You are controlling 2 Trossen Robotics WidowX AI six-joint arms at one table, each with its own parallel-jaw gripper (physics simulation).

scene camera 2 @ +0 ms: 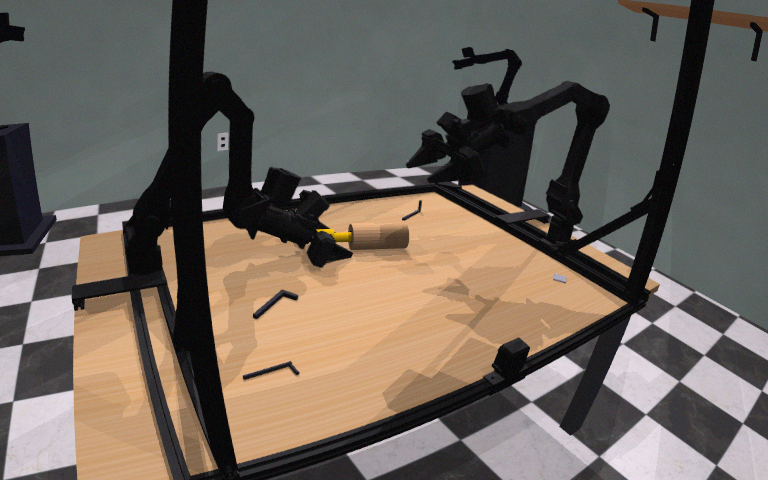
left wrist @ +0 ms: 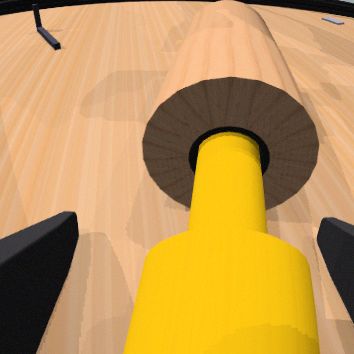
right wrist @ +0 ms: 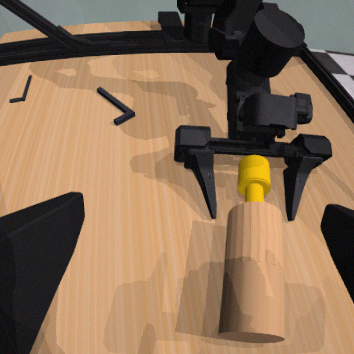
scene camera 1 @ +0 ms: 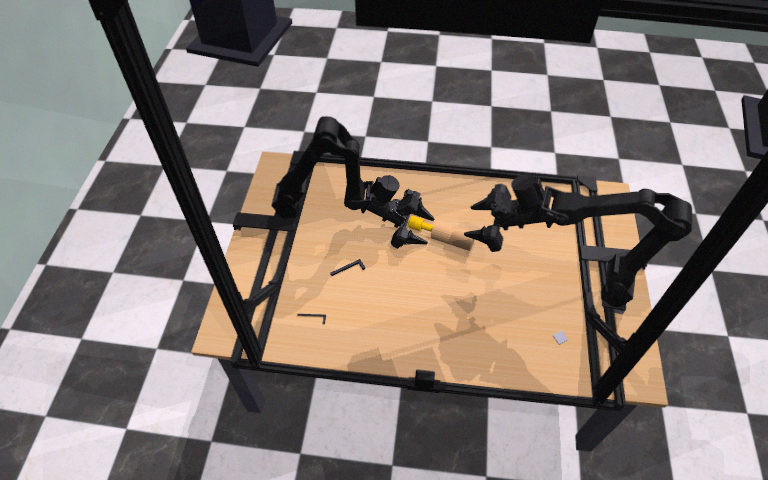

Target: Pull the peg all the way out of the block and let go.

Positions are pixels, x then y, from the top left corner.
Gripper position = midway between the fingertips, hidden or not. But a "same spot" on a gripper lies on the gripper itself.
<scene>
my left gripper: scene camera 2 344,245; left wrist 202,227; right wrist; scene camera 1
my right gripper: scene camera 2 417,173; right wrist 207,211; scene camera 1 467,221; not seen in the left wrist view (out of frame)
round wooden block: scene camera 2; left wrist 228,74; right wrist 252,300; scene camera 1
same spot on my left gripper: (right wrist: 199,159) = (scene camera 1: 411,235)
same spot on round wooden block: (scene camera 1: 444,232) = (scene camera 2: 370,229)
</scene>
